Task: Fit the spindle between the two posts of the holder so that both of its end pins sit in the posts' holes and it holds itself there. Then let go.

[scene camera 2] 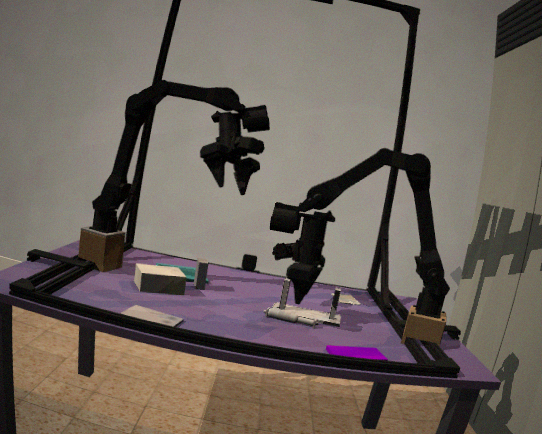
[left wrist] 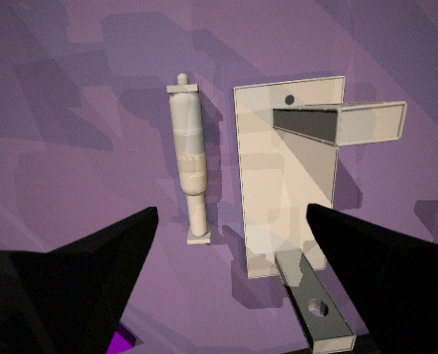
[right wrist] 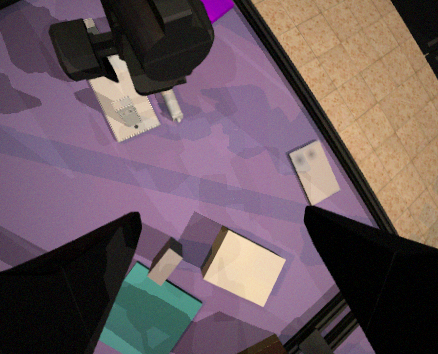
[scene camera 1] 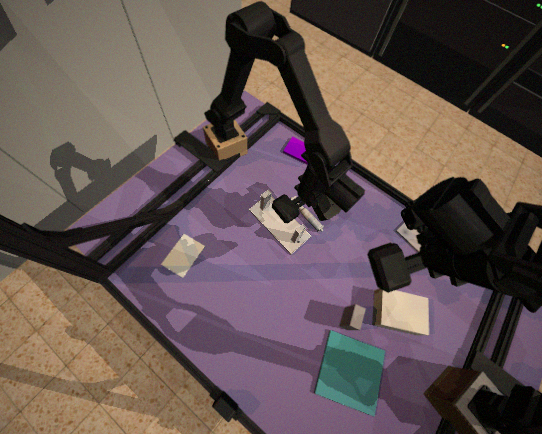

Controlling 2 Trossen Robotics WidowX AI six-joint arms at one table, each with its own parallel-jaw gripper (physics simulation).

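Frame: origin at the left arm's base, x ahead, y left, z up, level; metres.
Seen in the pictures: left gripper, between the fingertips: (scene camera 2: 301,299) (left wrist: 232,212) (scene camera 1: 300,209); right gripper, between the fingertips: (scene camera 2: 232,191) (right wrist: 223,216) (scene camera 1: 402,245); left arm's base, origin of its link: (scene camera 2: 428,313) (scene camera 1: 224,131); right arm's base, origin of its link: (scene camera 2: 103,229) (scene camera 1: 487,409).
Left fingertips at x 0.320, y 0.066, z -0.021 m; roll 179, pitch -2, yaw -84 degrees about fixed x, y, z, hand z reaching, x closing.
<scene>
Pixels of each thing's top centre, then the offset from my left fingertips to it.
- pale spindle, centre of its top: (left wrist: 191,176) (right wrist: 164,85) (scene camera 2: 292,313) (scene camera 1: 307,212) dx +0.008, dy +0.028, dz -0.034 m
- holder's flat base, centre of its top: (left wrist: 288,195) (right wrist: 118,88) (scene camera 2: 306,313) (scene camera 1: 279,222) dx -0.008, dy -0.055, dz -0.049 m
- cream block, centre of its top: (right wrist: 246,269) (scene camera 2: 160,270) (scene camera 1: 405,310) dx +0.360, dy +0.080, dz -0.007 m
- small grey block, centre of its top: (right wrist: 165,267) (scene camera 1: 357,316) (scene camera 2: 202,260) dx +0.303, dy -0.044, dz +0.019 m
- teal sheet, centre of its top: (right wrist: 146,318) (scene camera 1: 351,371) (scene camera 2: 181,271) dx +0.403, dy -0.109, dz -0.047 m
- purple pad, centre of its top: (scene camera 2: 357,352) (scene camera 1: 303,151) dx -0.185, dy +0.150, dz -0.047 m
- pale plate, centre of its top: (scene camera 2: 152,316) (right wrist: 315,172) (scene camera 1: 419,236) dx +0.238, dy +0.290, dz -0.051 m
- pale card, centre of its top: (scene camera 1: 183,254) (scene camera 2: 345,298) dx -0.057, dy -0.332, dz -0.054 m
The pale spindle (scene camera 1: 311,219) (scene camera 2: 290,316) (left wrist: 190,150) (right wrist: 172,106) lies on the table beside the holder, apart from it and roughly parallel to its long side. The holder's flat base (scene camera 1: 274,226) (left wrist: 260,175) (right wrist: 107,100) carries two upright posts; one post (left wrist: 299,285) shows its hole in the left wrist view, the other post (left wrist: 370,125) stands at the far end. My left gripper (scene camera 2: 298,300) (left wrist: 232,212) is open and empty above the holder and spindle, one finger to each side of the gap between them. My right gripper (scene camera 2: 232,190) (right wrist: 223,216) is open and empty, high above the table.
A cream block (scene camera 1: 405,312) (scene camera 2: 160,279) (right wrist: 245,267), a small grey block (scene camera 1: 354,317) (scene camera 2: 201,274) and a teal sheet (scene camera 1: 350,372) (right wrist: 150,310) lie off from the holder. A purple pad (scene camera 1: 295,149) (scene camera 2: 356,352), a pale plate (scene camera 2: 152,316) (right wrist: 316,172) and a pale card (scene camera 1: 183,255) lie elsewhere.
</scene>
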